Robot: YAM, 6 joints.
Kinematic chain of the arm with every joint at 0, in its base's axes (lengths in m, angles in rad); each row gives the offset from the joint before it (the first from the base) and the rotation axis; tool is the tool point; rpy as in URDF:
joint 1: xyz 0 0 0.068 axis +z
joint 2: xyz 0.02 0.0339 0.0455 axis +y
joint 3: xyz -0.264 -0.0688 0 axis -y
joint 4: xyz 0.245 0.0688 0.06 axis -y
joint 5: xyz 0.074 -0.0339 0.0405 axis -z
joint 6: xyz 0.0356 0 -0.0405 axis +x
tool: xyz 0 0 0 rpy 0 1.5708 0
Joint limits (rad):
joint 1: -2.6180..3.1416
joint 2: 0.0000..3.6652
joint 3: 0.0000..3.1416
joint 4: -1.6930..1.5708
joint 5: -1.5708..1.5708
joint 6: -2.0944..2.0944
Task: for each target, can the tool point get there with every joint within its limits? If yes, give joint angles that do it. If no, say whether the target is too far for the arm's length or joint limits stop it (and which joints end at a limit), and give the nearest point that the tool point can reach.
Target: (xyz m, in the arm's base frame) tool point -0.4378 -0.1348 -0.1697
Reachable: no: joint limits stop it (at a limit: joint 1) | nearest point -0.4045 -0.1924 -0.1697 | short by 0.067 m
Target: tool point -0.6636 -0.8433 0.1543
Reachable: no: too far | nearest point -0.3991 -0.5072 0.1377 | short by 0.428 m
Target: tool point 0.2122 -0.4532 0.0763
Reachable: yes | joints -1.1820 2.7280 2.3120 -1.2583 -0.7619 -0.3750
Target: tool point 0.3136 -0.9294 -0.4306
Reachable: no: too far | nearest point 0.1805 -0.5350 -0.1949 | short by 0.478 m
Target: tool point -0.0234 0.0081 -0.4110
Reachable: no: joint limits stop it (at a limit: joint 2) | nearest point -0.0655 0.0227 -0.3328 | short by 0.090 m
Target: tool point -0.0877 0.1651 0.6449
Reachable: yes | joints 2.0464 1.6241 2.7749 -0.9706 -0.0659 0.1413
